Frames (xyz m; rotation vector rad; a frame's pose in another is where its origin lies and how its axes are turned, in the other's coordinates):
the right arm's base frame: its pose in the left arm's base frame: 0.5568 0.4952 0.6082 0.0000 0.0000 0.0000
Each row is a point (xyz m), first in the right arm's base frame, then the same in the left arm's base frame.
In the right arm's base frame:
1: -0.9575 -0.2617 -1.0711
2: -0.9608 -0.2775 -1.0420
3: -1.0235 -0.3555 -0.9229
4: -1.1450 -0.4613 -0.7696
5: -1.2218 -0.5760 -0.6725
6: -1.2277 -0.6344 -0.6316
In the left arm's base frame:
1: -0.4007 0.2335 -0.4629
2: -0.4040 0.2177 -0.4338
3: -0.4667 0.1397 -0.3147
4: -0.5882 0.0339 -0.1614
5: -0.6650 -0.0808 -0.0643
6: -0.6709 -0.1392 -0.0234

